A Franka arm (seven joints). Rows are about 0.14 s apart.
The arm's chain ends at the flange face. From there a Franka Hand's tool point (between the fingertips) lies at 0.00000 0.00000 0.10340 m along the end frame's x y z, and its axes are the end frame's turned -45 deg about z.
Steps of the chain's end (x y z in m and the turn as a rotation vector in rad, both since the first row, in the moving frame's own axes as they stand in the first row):
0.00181 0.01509 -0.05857 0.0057 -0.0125 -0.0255
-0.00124 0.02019 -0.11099 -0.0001 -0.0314 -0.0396
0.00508 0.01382 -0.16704 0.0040 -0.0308 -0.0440
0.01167 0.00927 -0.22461 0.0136 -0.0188 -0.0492
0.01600 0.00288 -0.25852 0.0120 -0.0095 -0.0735
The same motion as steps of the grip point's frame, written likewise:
-0.00990 0.01063 -0.05858 0.0129 -0.0048 -0.0255
-0.01750 0.01116 -0.11104 0.0221 -0.0223 -0.0396
-0.00819 0.01086 -0.16709 0.0246 -0.0190 -0.0440
0.00126 0.01245 -0.22464 0.0229 -0.0037 -0.0492
0.00940 0.01177 -0.25853 0.0152 0.0018 -0.0735

